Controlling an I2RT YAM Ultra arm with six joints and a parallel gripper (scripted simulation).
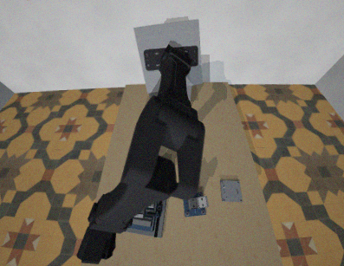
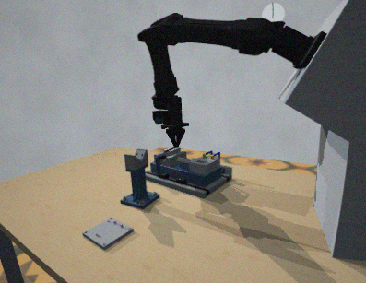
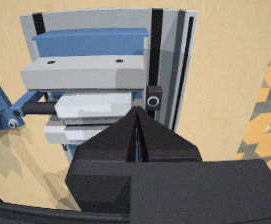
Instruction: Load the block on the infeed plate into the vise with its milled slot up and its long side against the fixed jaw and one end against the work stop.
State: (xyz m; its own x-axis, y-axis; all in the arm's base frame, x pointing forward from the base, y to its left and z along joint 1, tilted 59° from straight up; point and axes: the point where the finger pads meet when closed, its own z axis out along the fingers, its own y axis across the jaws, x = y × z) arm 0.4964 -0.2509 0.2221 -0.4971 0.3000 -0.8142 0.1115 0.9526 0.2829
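Now: the part 30 mm to the left of my hand and 10 mm below it. Also, from my hand: fixed jaw 30 mm ahead, 40 mm to the left, 40 mm below; moving jaw 30 mm behind, 50 mm to the left, 40 mm below; work stop 10 mm ahead, 90 mm to the left, 20 mm below.
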